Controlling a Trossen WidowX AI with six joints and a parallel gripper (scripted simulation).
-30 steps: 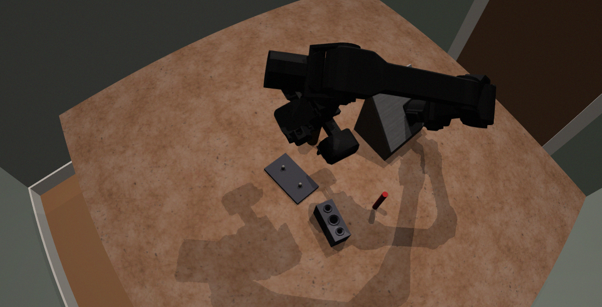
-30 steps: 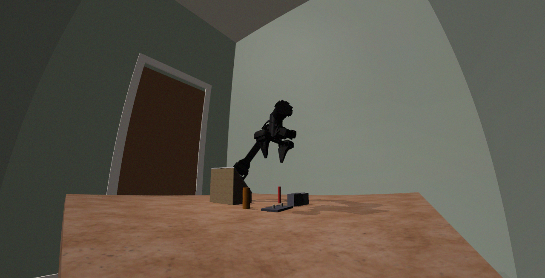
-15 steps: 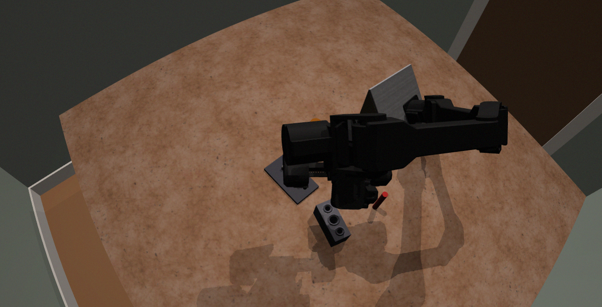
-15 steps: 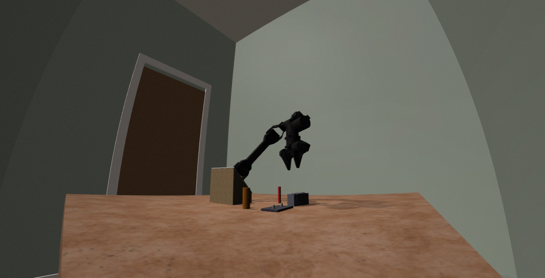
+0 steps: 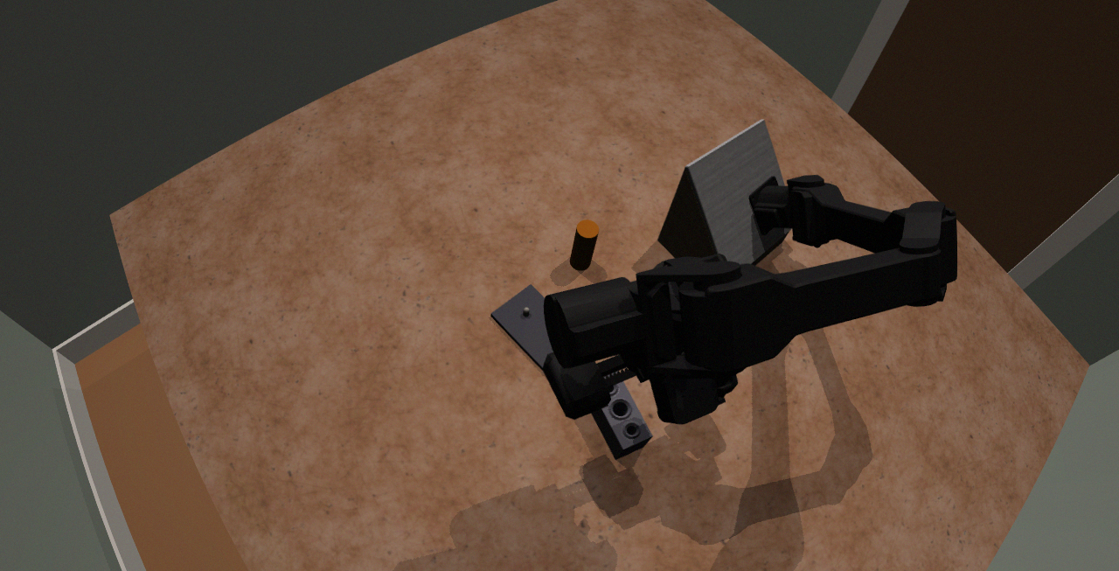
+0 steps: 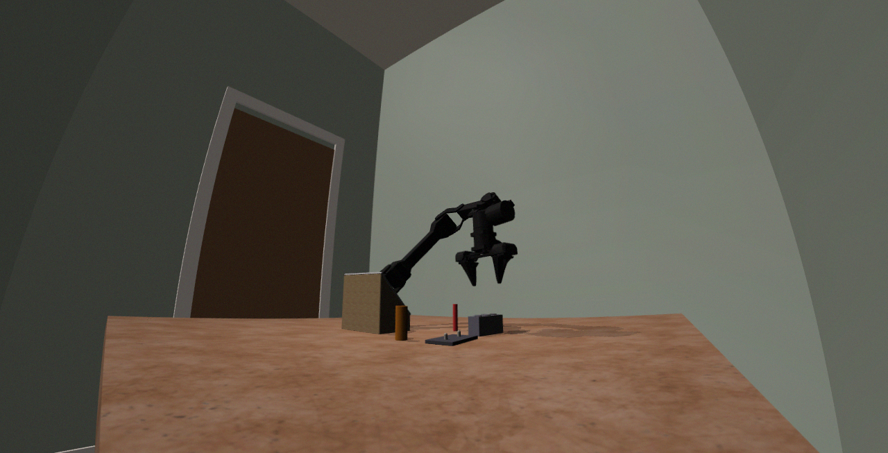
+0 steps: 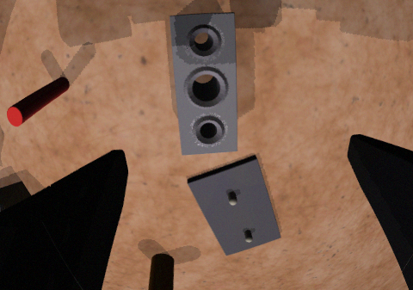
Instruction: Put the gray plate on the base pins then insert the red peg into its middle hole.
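Right now my gripper tip is 10 mm past the gray plate, 10 mm to the right of it and 90 mm above it. Also, from my gripper tip: dark base: 20 mm behind, 150 mm to the right, 120 mm below; then orange cylinder: 130 mm behind, 190 mm to the right, 90 mm below; then red peg: 130 mm behind, 40 mm to the left, 90 mm below.
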